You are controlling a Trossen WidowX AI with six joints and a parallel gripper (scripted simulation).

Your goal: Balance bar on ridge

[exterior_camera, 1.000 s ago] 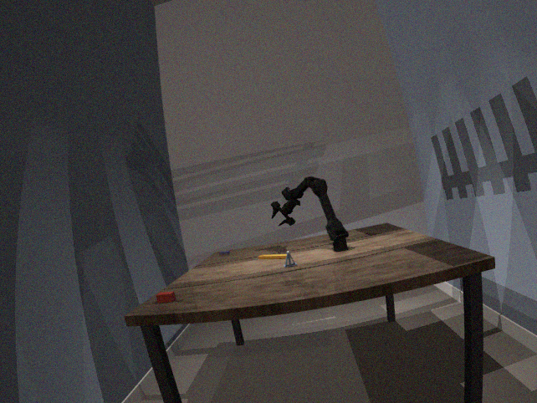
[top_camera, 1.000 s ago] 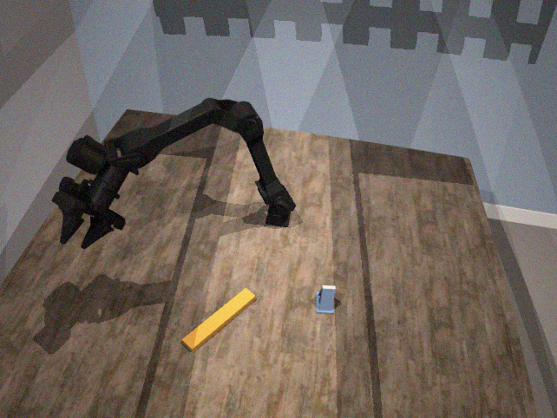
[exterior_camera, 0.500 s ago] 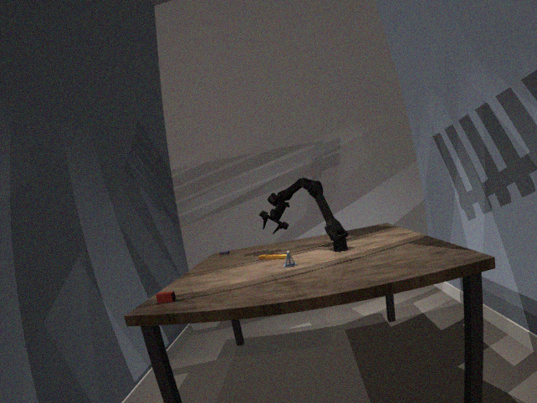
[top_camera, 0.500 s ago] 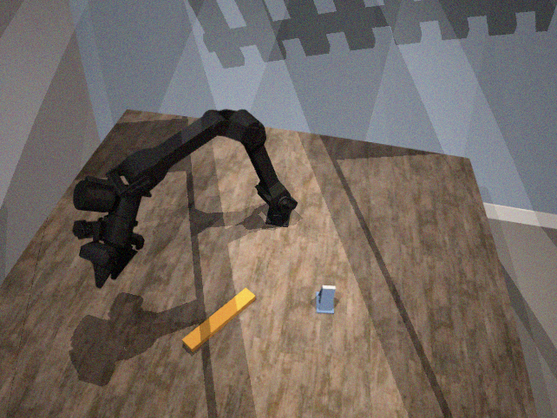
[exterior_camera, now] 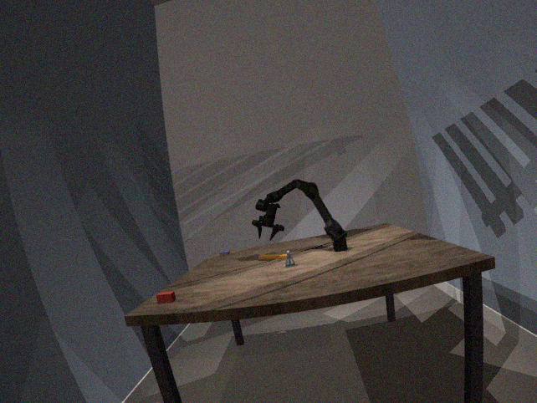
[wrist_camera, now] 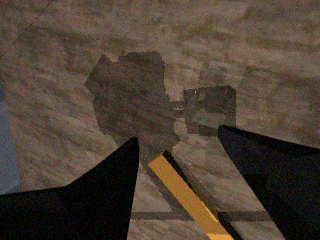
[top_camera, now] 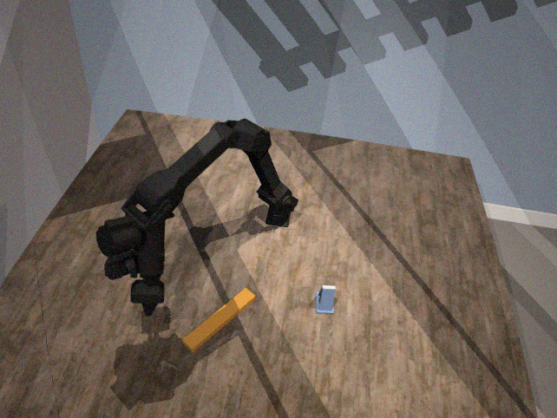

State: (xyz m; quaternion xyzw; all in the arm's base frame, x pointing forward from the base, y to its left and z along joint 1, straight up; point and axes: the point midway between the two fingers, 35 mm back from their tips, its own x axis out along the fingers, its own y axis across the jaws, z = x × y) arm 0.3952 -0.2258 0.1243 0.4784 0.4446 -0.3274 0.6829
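Now: gripper tip 14 cm to the right of the yellow bar, 8 cm above it and 5 cm past it. Also, from my gripper tip: red block: 73 cm to the left, 33 cm ahead, 8 cm below; blue-violet piece: 33 cm ahead, 27 cm to the right, 8 cm below.
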